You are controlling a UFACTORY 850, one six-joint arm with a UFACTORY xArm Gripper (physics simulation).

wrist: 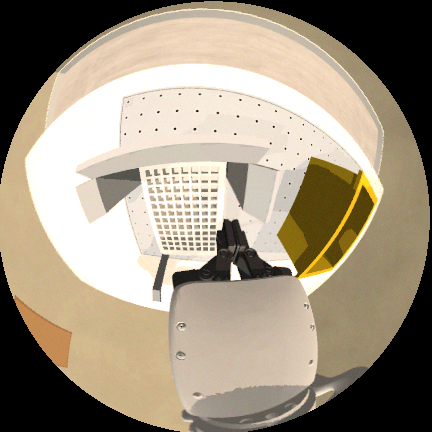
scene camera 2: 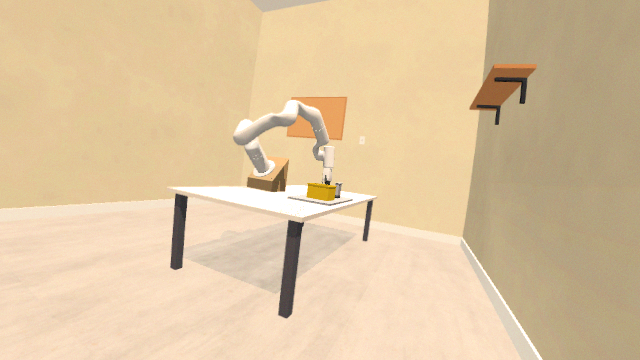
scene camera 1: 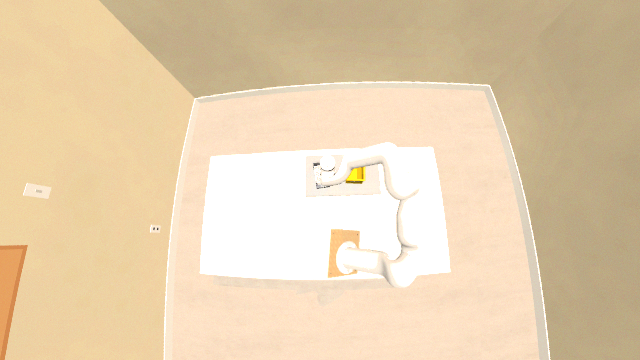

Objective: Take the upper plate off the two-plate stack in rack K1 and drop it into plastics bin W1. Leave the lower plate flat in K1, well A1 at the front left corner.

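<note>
A white plate with a grid of square wells [wrist: 185,210] lies flat between the grey walls of rack K1 [wrist: 175,152] in the wrist view. I cannot tell whether one plate or two are stacked there. Rack K1 also shows in part beside the wrist in scene camera 1 and behind the bin in scene camera 2 [scene camera 2: 338,190]. The yellow bin W1 [scene camera 1: 356,175] [scene camera 2: 321,191] [wrist: 320,210] stands to the right of the rack in the wrist view; part of its inside is in shadow. My gripper [wrist: 228,227] is shut and empty, and its black fingertips appear beside the plate's right edge.
The rack and bin stand on a light grey board with holes [scene camera 1: 342,191] [wrist: 187,120] on the white table [scene camera 1: 260,215] [scene camera 2: 240,196]. The arm's base is on a brown wooden mount [scene camera 1: 345,235] [scene camera 2: 262,184]. A wall shelf [scene camera 2: 505,87] hangs well away from the arm.
</note>
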